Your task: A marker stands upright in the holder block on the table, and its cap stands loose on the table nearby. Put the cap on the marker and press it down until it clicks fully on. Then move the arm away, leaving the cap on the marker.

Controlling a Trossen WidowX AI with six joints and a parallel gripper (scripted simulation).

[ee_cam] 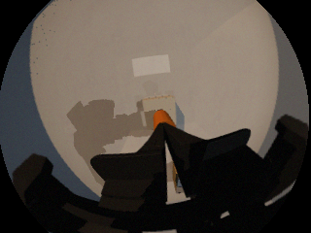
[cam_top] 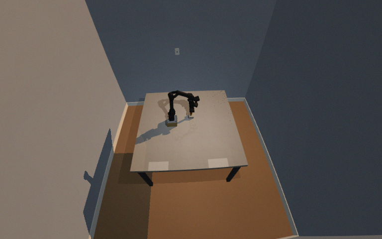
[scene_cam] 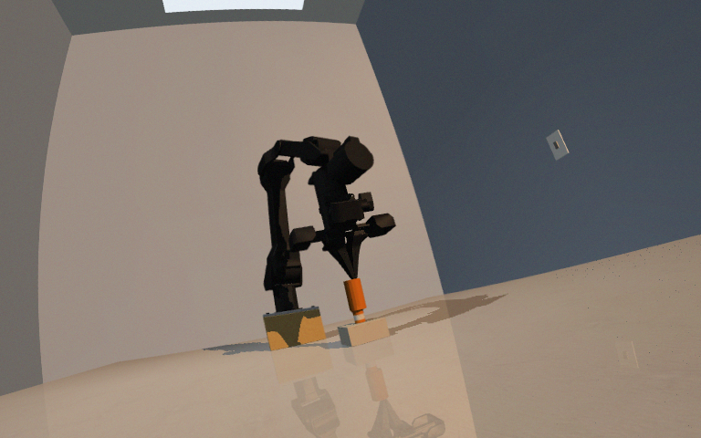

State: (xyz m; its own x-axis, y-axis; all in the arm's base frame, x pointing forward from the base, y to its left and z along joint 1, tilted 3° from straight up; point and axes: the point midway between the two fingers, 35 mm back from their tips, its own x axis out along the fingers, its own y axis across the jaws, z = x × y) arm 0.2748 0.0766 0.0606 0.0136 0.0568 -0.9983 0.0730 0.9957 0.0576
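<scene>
The orange cap lies 10 mm behind my gripper tip and 30 mm below it. Also, from my gripper tip: tan holder block: 10 mm behind, 90 mm below.
</scene>
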